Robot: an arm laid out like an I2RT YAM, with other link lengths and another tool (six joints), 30 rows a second.
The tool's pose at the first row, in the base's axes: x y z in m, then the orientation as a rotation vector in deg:
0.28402 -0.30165 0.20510 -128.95 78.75 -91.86
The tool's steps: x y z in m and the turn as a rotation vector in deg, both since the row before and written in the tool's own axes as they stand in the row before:
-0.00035 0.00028 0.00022 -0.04 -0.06 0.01
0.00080 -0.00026 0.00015 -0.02 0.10 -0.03
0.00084 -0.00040 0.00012 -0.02 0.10 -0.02
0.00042 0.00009 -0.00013 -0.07 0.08 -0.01
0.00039 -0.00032 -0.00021 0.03 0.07 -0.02
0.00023 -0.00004 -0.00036 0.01 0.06 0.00
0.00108 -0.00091 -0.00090 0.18 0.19 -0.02
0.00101 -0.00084 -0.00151 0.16 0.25 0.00
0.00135 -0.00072 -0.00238 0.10 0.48 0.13
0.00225 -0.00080 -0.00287 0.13 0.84 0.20
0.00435 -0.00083 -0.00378 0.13 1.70 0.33
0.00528 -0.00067 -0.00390 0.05 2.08 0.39
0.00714 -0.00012 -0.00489 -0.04 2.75 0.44
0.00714 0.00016 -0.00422 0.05 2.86 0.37
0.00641 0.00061 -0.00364 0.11 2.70 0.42
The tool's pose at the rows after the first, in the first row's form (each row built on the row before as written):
0.28400 -0.30167 0.20460 -128.99 78.79 -91.76
0.28433 -0.30212 0.20525 -128.98 78.81 -91.90
0.28473 -0.30250 0.20601 -128.96 78.84 -92.03
0.28460 -0.30278 0.20633 -128.97 78.93 -92.12
0.28466 -0.30276 0.20687 -128.94 78.89 -92.23
0.28442 -0.30274 0.20722 -128.90 78.89 -92.31
0.28435 -0.30254 0.20888 -128.73 78.71 -92.63
0.28375 -0.30207 0.21073 -128.52 78.59 -93.02
0.28240 -0.30152 0.21315 -128.09 78.70 -93.66
0.28074 -0.30130 0.21649 -127.38 78.92 -94.77
0.27841 -0.30202 0.22178 -126.06 79.44 -96.98
0.27577 -0.30328 0.22769 -124.47 80.17 -99.65
0.27178 -0.30543 0.23507 -122.42 81.17 -103.15
0.26786 -0.30780 0.24199 119.53 -81.51 106.19
0.26391 -0.31002 0.24784 116.12 -81.40 108.52

